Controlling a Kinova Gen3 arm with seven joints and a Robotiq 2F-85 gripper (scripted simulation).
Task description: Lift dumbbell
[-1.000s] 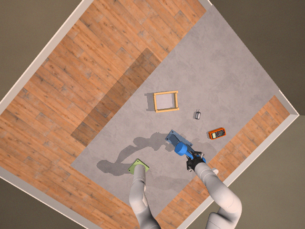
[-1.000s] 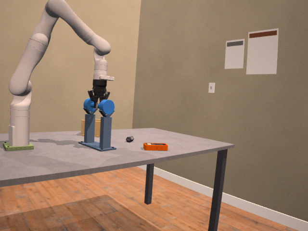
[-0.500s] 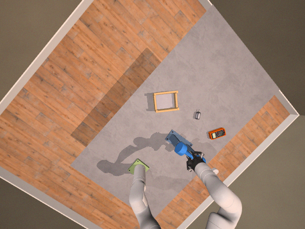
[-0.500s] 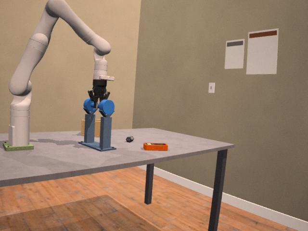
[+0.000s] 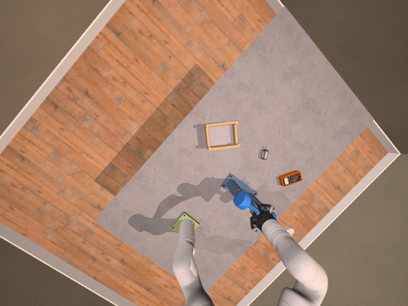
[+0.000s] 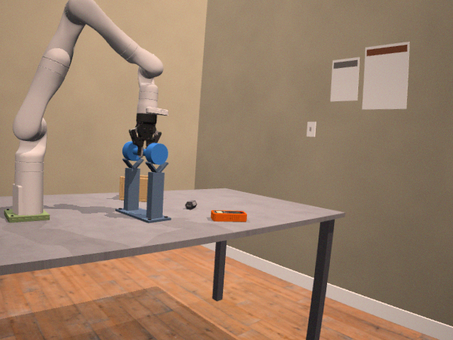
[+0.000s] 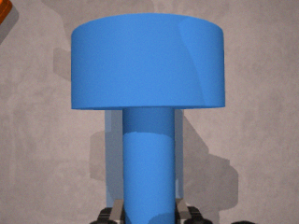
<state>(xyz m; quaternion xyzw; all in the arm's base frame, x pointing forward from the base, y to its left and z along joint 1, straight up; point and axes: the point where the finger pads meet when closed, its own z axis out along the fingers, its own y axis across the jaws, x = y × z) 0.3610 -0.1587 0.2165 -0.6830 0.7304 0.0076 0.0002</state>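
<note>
My hand is 140 mm above the cradle. From my hand the other things lie so: dark grey object 280 mm ahead, 220 mm below; then blue dumbbell right at my hand; then wooden-framed tray 290 mm to the left, 220 mm ahead, 190 mm below.
</note>
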